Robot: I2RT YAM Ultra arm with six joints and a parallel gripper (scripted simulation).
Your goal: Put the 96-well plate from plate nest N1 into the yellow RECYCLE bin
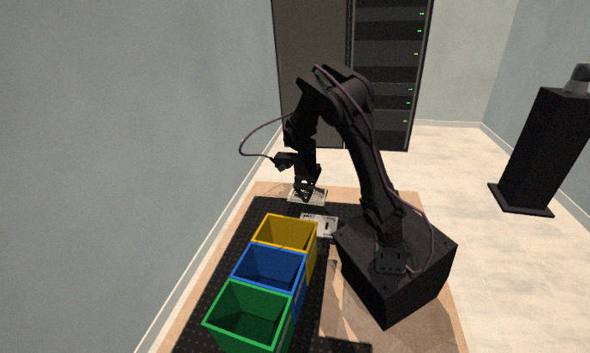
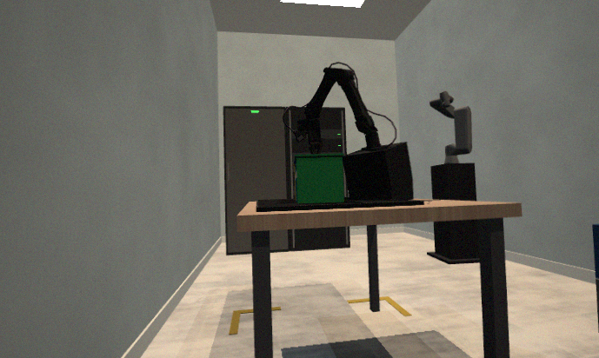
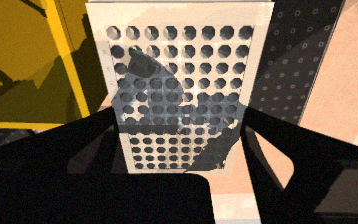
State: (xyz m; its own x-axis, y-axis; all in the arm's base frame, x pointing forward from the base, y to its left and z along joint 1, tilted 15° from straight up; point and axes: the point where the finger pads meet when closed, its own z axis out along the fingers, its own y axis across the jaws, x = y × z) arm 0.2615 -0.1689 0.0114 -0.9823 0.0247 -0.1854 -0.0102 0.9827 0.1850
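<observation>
Right now the yellow bin is 40 mm ahead of my hand, 150 mm to the left of it and 140 mm below it. Also, from my hand: blue bin (40 mm ahead, 280 mm to the left, 140 mm below); then white 96-well plate (10 mm below); then plate nest N1 (10 mm behind, 70 mm to the right, 220 mm below).
</observation>
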